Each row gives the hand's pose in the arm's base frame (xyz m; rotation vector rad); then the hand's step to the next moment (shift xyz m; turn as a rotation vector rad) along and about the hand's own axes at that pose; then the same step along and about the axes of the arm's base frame.
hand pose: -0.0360 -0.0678 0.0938 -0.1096 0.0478 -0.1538
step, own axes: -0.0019 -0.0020 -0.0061 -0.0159 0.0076 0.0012
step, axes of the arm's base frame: -0.0025 -0.0023 -0.0058 -0.0145 0.0101 0.0010
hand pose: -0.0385 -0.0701 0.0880 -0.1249 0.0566 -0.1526
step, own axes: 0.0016 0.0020 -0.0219 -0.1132 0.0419 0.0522
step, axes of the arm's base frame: 0.0004 -0.0009 -0.0220 -0.1021 0.0649 0.0516
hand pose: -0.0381 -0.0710 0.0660 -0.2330 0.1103 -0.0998
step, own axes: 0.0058 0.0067 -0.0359 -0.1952 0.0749 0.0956
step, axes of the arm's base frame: 0.0020 -0.0022 -0.0369 -0.1751 0.1157 0.0938
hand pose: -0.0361 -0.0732 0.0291 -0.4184 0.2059 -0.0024
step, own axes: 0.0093 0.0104 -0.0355 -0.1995 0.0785 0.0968
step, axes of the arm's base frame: 0.0016 -0.0052 -0.0377 -0.1792 0.1197 0.0943
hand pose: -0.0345 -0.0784 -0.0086 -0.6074 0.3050 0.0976
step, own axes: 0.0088 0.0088 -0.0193 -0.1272 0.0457 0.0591
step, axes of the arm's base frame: 0.0019 -0.0039 -0.0226 -0.1142 0.0712 0.0604
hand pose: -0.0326 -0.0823 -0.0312 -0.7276 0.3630 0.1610
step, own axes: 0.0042 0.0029 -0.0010 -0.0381 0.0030 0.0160
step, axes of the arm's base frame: 0.0028 0.0015 -0.0041 -0.0318 0.0123 0.0236
